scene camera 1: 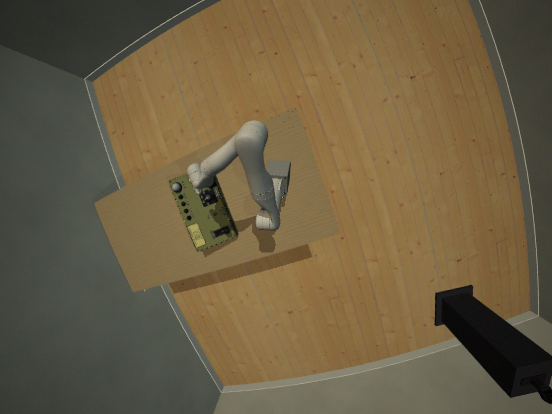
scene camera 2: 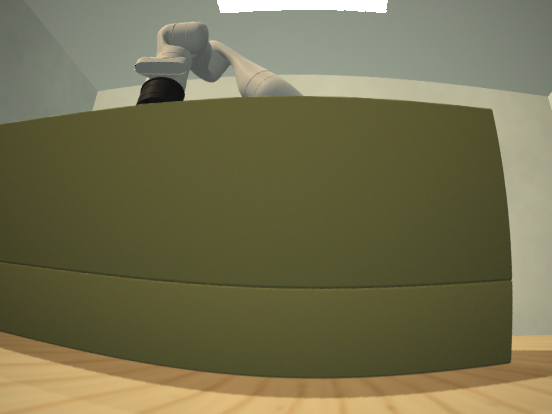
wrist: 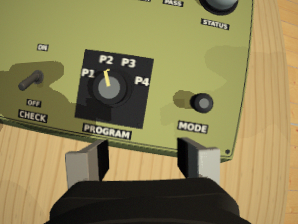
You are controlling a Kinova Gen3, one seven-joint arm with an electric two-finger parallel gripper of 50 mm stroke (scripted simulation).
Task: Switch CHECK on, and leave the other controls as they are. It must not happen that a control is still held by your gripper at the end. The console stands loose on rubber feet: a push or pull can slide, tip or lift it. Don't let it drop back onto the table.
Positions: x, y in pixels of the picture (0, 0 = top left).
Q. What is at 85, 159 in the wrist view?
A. My gripper.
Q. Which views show the olive console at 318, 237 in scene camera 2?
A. Scene camera 1, scene camera 2 and the wrist view: all of them.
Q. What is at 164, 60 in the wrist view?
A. An olive console.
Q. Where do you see an olive console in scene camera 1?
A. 203, 226
